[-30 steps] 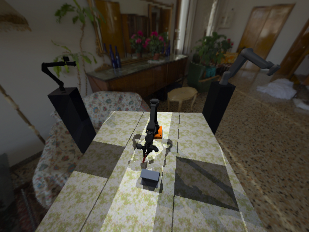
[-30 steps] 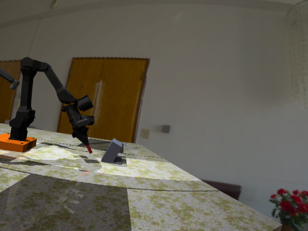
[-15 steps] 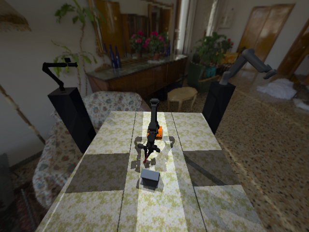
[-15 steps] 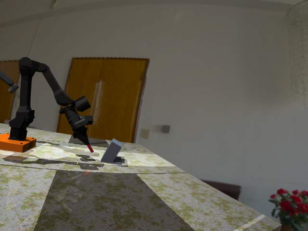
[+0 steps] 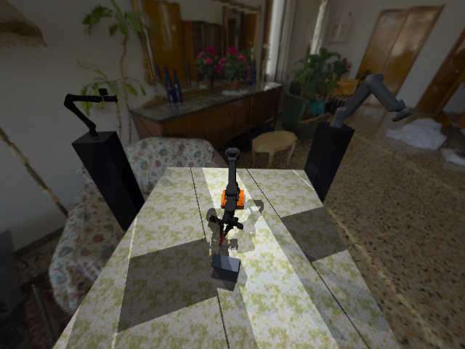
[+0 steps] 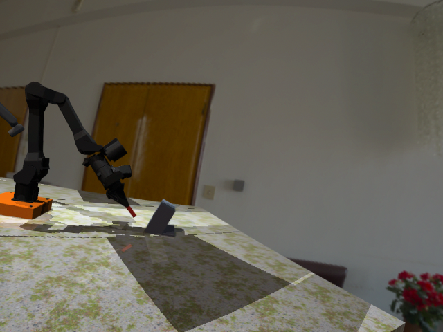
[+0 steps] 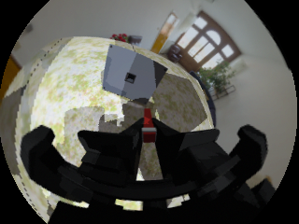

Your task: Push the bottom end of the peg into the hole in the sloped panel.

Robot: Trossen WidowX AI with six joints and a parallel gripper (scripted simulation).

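My gripper tip is 130 mm short of the dark grey sloped panel, 30 mm above it and 10 mm to the right of it. Also, from my gripper tip: red peg (10 mm to the left, 10 mm behind, 10 mm above).
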